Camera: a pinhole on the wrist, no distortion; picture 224 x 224 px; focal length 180.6 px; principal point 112.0 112.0 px. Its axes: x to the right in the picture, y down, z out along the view. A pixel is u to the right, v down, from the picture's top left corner.
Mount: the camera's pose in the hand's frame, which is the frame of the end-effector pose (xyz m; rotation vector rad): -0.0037 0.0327 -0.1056 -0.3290 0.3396 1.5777
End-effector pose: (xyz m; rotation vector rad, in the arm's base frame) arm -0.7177 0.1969 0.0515 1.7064 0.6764 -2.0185
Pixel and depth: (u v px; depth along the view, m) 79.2 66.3 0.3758
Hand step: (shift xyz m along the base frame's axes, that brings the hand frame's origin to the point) -0.1469 -0.2612 -0.0700
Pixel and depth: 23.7 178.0 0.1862
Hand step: -0.0547 -0.0812 0.0790
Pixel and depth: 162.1 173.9 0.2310
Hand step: 0.0607 -0.1946 0.0760
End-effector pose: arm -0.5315 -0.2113 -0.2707 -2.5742 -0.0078 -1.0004
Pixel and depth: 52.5 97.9 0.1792
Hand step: 0.0697 -0.0225 -0.0656
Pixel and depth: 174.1 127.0 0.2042
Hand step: 0.0416 -0.1464 -0.1120
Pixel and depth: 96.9 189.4 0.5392
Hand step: 0.1194 -0.0201 -0.4985
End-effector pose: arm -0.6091 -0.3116 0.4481 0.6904 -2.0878 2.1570
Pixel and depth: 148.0 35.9 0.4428
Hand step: -0.1951 -0.3203 -0.2223
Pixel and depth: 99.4 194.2 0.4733
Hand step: 0.2227 -0.2877 -0.2622
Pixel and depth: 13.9 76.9 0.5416
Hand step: 0.0415 -0.5166 0.0386
